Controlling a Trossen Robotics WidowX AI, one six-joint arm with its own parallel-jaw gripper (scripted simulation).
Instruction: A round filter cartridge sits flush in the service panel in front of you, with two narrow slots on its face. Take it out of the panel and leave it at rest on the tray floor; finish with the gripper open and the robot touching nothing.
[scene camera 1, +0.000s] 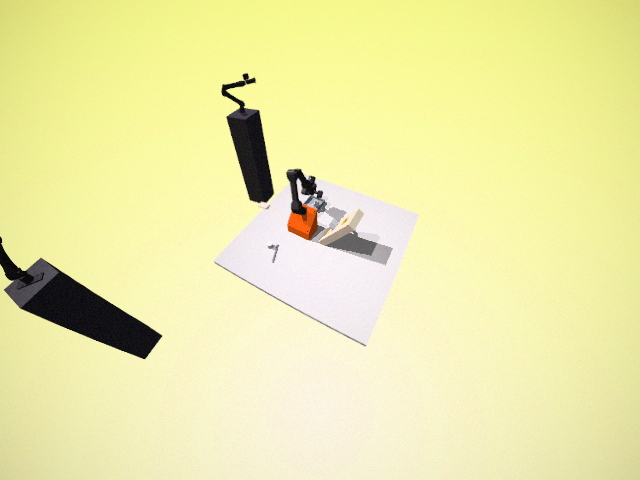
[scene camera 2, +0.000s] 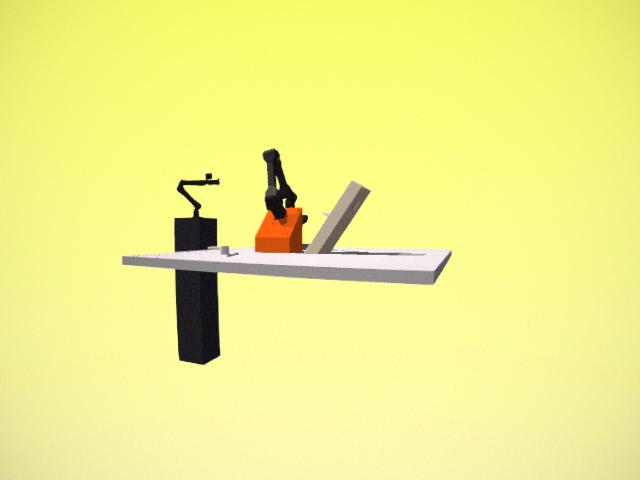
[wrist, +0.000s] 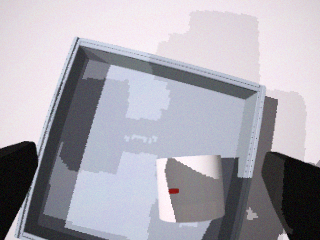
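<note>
My gripper (wrist: 152, 159) is open and holds nothing. With it in the scene I see a grey square tray (wrist: 115, 111), and I can see a beige service panel (scene camera 2: 355, 194) as well.
</note>
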